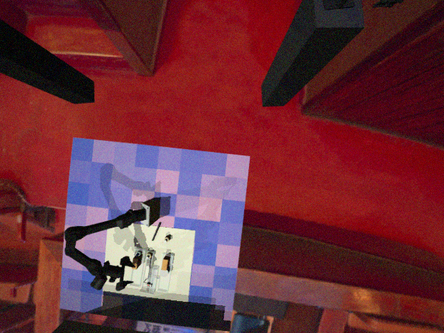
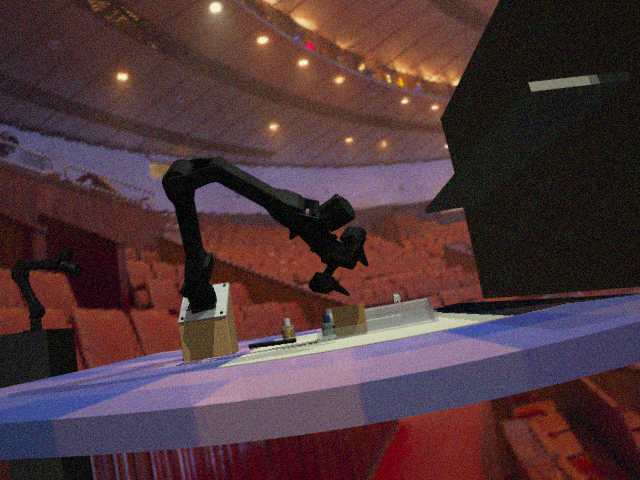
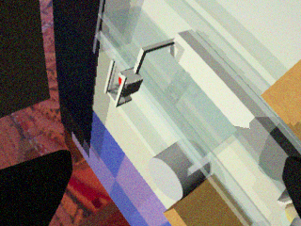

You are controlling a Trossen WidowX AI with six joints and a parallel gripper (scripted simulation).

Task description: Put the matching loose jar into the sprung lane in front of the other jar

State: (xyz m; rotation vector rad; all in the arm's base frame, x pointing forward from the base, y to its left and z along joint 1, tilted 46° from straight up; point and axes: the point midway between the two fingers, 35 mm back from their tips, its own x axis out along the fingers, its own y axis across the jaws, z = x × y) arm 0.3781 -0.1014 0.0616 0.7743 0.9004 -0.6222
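The cream mat lies 10 mm behind my gripper tip, 40 mm to the left of it and 130 mm below it. Also, from my gripper tip: clear lane rack (70 mm ahead, 60 mm to the left, 110 mm below); then thin black rod (240 mm behind, 120 mm to the left, 120 mm below).
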